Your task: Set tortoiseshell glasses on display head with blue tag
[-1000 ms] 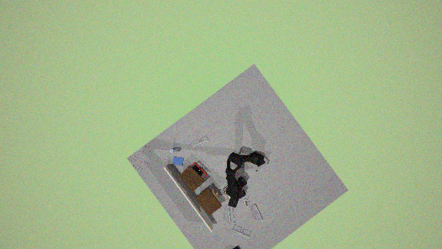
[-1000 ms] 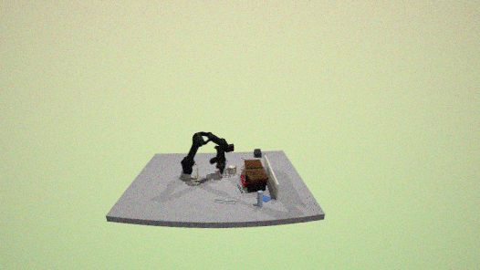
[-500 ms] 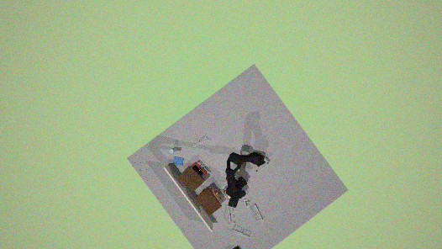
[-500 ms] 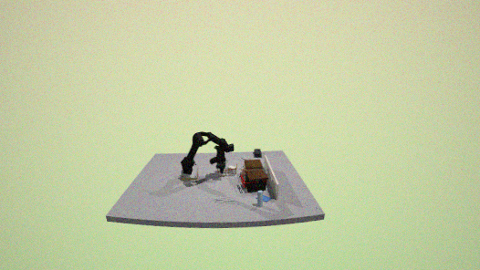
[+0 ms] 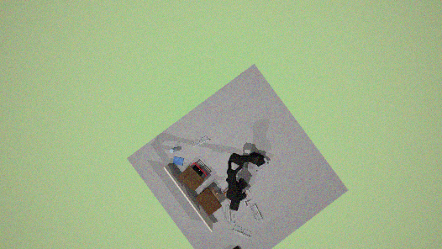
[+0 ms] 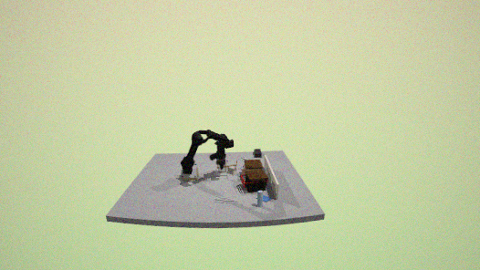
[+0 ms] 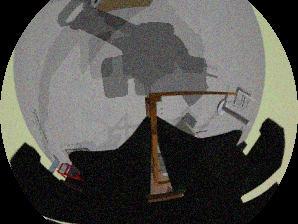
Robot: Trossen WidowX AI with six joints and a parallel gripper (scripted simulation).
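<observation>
Right now the white block is 7 cm to the left of my gripper tip, 7 cm ahead of it and 3 cm below it. From my gripper tip the other things lie so: blue tag: 38 cm to the right, 31 cm ahead, 5 cm below; then white panel: 36 cm ahead, 10 cm to the right; then display head: 21 cm ahead, 1 cm to the right.
</observation>
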